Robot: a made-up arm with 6 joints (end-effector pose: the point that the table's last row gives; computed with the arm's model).
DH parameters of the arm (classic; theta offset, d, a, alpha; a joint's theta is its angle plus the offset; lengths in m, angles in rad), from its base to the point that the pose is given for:
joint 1: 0 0.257 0 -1.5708
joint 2: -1.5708 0 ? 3.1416
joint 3: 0 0 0 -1.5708
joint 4: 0 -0.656 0 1.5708
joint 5: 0 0.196 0 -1.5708
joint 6: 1.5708 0 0 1.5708
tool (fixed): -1.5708 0 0 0
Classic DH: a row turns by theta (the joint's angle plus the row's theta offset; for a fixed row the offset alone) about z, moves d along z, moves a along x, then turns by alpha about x.
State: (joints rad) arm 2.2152 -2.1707 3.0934 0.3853 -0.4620 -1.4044
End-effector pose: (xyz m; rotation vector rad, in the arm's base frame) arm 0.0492 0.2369 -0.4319 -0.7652 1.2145 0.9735
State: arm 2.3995 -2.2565 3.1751 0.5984 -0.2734 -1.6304
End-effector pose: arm -0.0997 0.3112 -0.3531 -0.5629 1.2140 1.3972
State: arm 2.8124 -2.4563 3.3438 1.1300 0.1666 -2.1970
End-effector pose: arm -0.4215 0.2324 -0.1222 -0.3567 1.5284 2.3029
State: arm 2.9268 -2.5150 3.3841 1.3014 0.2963 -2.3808
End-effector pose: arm -0.4810 0.1583 -0.0558 -0.4368 1.6622 2.5189
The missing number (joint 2, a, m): 0.299
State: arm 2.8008 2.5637 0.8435 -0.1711 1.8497 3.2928
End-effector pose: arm 0.0337 0.1930 -0.6372 -0.7799 -2.9414 -0.3113
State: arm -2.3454 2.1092 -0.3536 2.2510 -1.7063 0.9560
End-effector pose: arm 0.1988 0.0269 -0.4268 -0.2371 1.8534 1.9761
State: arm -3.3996 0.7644 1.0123 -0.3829 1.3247 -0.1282
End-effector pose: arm -0.7860 0.3954 0.5628 2.0815 0.3343 1.9333
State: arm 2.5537 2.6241 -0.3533 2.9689 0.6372 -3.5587
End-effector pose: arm 0.3038 -0.4345 -0.1433 -2.5062 0.7136 -0.8558
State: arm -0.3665 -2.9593 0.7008 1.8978 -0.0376 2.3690
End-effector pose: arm -0.4741 0.2494 -0.5234 0.9475 1.4537 -2.6126
